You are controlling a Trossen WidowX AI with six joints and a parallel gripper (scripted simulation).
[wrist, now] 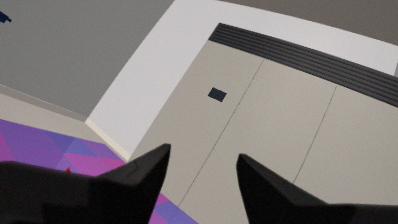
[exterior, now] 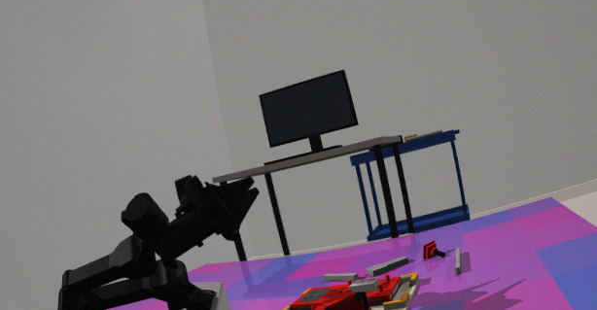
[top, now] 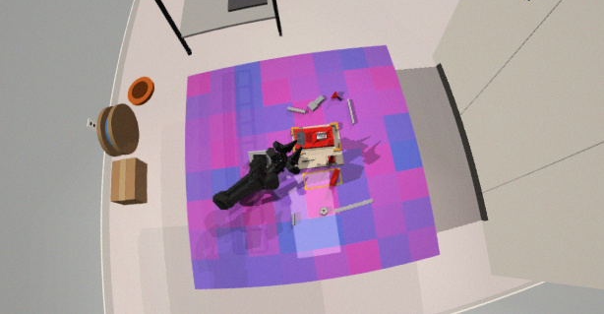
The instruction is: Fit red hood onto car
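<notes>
My gripper tip is 230 mm above the red hood, 150 mm short of it and 110 mm to the left of it. The rest, counted from my gripper tip: beige jig plate: 260 mm below, 90 mm to the left, 80 mm ahead; wheel: 270 mm to the right, 260 mm below, 100 mm ahead.
</notes>
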